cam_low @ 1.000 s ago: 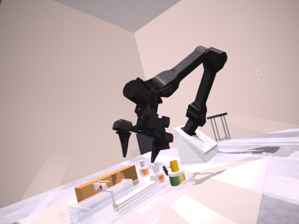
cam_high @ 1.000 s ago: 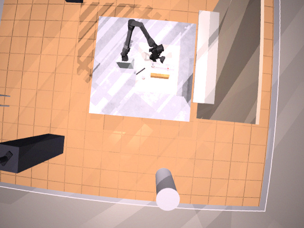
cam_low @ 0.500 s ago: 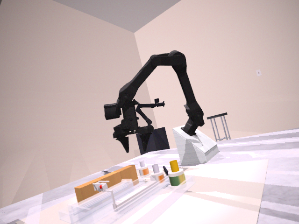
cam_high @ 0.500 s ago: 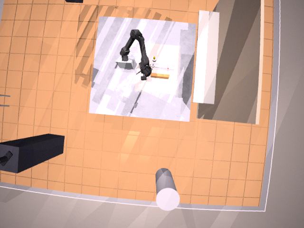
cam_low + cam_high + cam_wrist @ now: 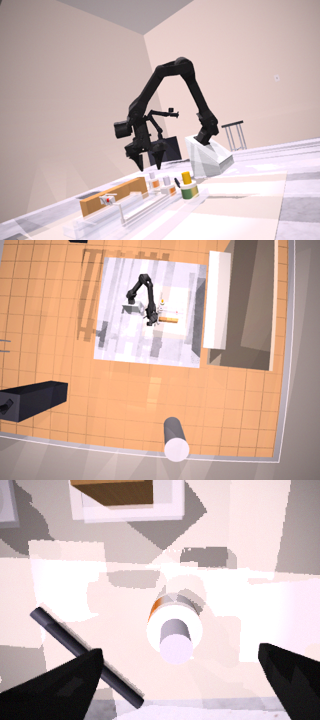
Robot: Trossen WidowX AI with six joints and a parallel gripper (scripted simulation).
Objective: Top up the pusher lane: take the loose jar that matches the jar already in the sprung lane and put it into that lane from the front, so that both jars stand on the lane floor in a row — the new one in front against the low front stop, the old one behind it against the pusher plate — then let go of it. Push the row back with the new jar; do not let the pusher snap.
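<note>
Now: the thin dark rod 5 cm behind my gripper tip, 8 cm to the left of it and 7 cm below it. Also, from my gripper tip: clear sprung lane 25 cm ahead, 14 cm to the left, 6 cm below; red mark 29 cm ahead, 13 cm to the left.
</note>
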